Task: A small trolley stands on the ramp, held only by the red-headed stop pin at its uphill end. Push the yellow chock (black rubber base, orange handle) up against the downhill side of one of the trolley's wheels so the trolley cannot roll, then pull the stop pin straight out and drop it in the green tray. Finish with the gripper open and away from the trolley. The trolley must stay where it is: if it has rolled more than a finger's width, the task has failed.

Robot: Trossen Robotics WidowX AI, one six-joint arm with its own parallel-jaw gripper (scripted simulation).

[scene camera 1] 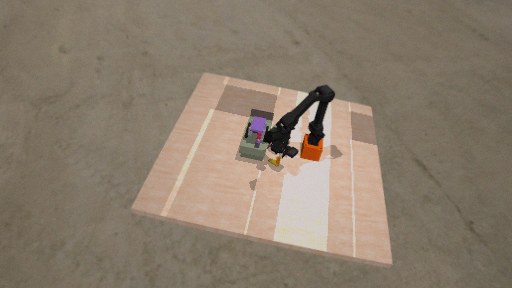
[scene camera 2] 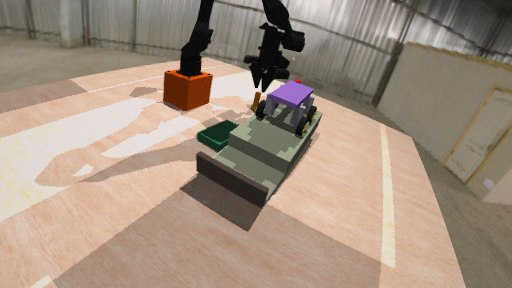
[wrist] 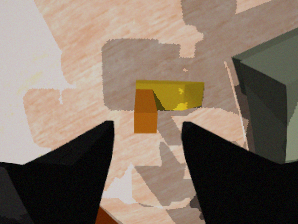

Scene:
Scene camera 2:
my gripper
trolley
dark raised lip
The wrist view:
my gripper
yellow chock

